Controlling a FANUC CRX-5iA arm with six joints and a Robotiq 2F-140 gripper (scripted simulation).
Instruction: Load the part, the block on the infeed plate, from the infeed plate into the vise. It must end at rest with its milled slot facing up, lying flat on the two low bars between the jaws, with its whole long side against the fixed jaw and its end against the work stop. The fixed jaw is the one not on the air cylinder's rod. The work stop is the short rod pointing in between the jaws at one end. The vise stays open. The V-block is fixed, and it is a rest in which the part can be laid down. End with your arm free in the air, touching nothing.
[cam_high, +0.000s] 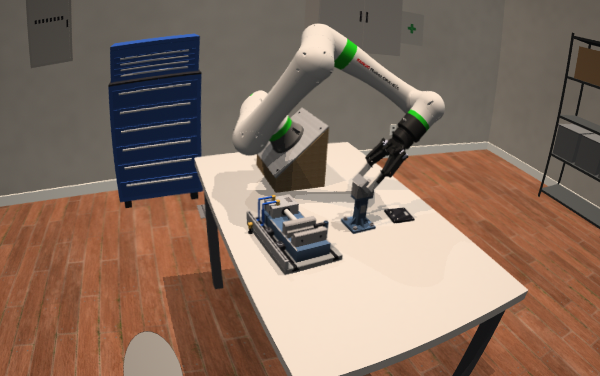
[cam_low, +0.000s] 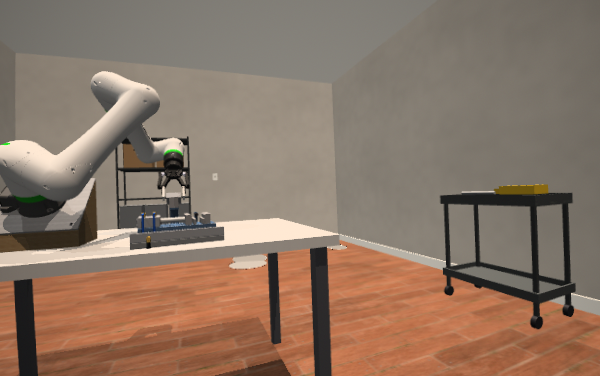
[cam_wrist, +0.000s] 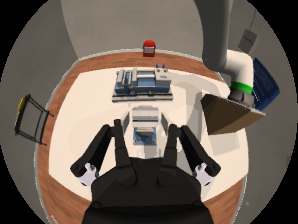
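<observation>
Now: the part 1 cm to the right of my hand and 1 cm below it. Also, from my hand: dark infeed plate (17 cm below, 16 cm to the left, 2 cm behind).
</observation>
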